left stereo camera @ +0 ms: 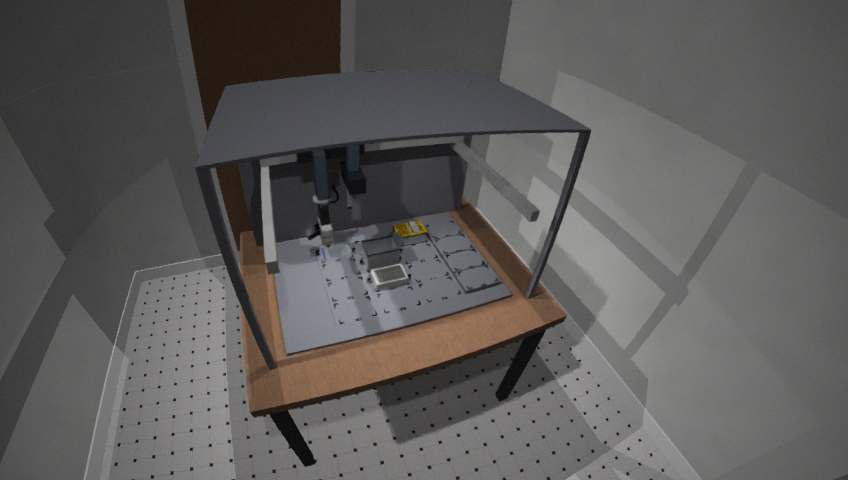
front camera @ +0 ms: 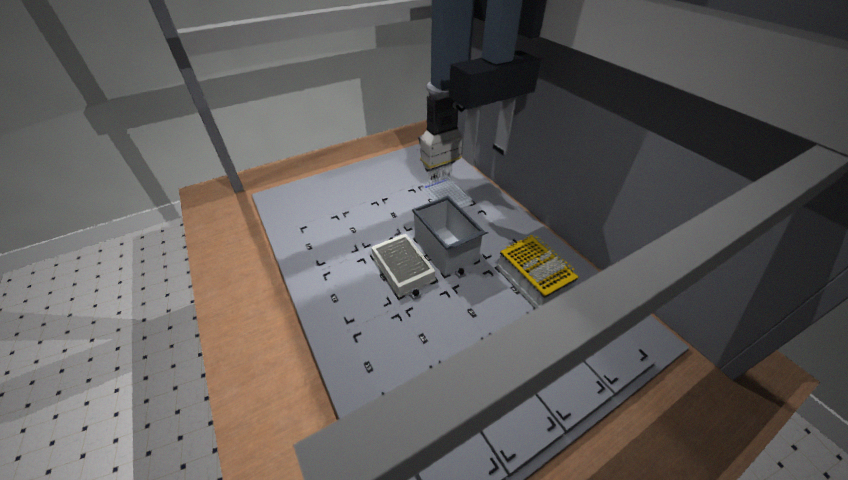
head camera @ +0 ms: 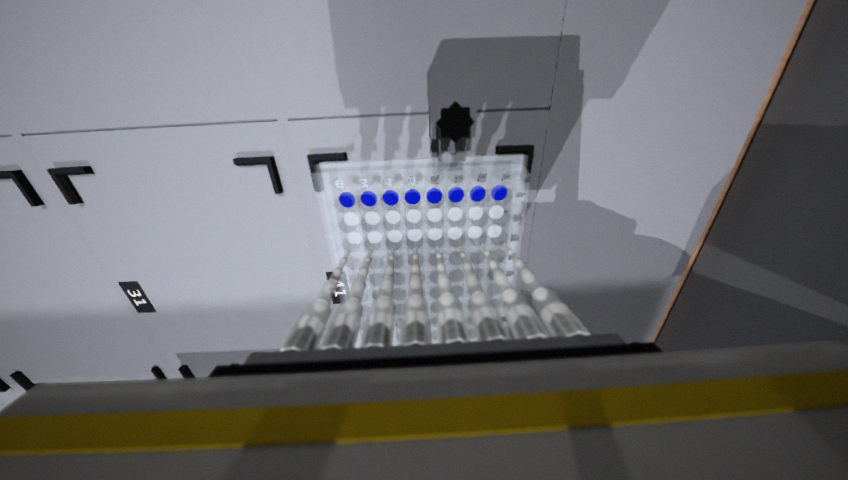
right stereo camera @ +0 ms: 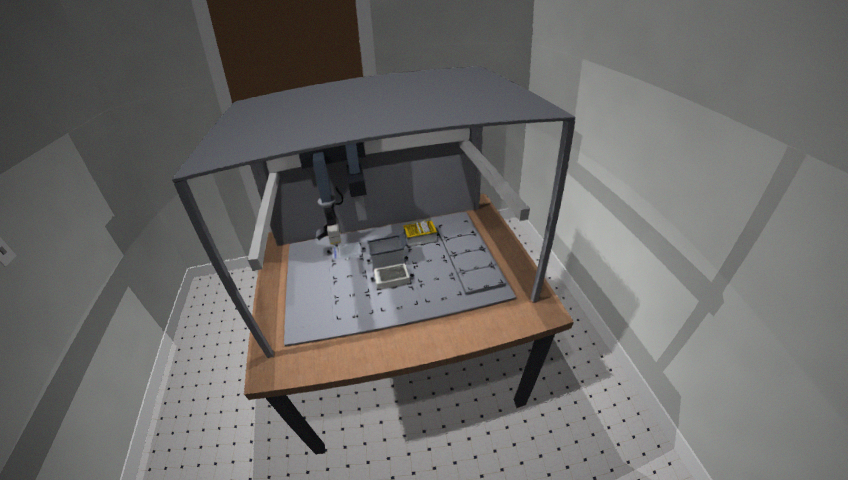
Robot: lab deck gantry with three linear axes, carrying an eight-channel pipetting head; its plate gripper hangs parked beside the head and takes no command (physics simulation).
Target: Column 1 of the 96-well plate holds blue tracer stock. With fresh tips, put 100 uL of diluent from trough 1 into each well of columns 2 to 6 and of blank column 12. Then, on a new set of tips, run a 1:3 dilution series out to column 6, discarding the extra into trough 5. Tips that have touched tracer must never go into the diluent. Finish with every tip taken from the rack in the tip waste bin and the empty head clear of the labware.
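The 96-well plate (head camera: 392,166) (front camera: 455,193) lies at the far end of the deck. In the head view, column 1 is blue and the two columns after it look white. The pipetting head (front camera: 440,145) (head camera: 416,428) carries a row of eight tips (head camera: 416,291), with their ends over about the fourth column; their exact height is unclear. The trough reservoir (front camera: 416,280) (left stereo camera: 389,284) stands beside the grey tip waste bin (front camera: 434,237) (left stereo camera: 383,256). The yellow tip rack (front camera: 572,277) has empty holes and several rows of tips. The parked plate gripper (front camera: 486,153) is open, its fingers apart with nothing between them.
The open-topped bin stands between the plate and the reservoir. Black corner brackets and clamp knobs (head camera: 455,121) rise from the deck (front camera: 333,380). A grey rail (front camera: 535,339) crosses the front view, and a dark back wall (front camera: 571,160) stands behind the rack.
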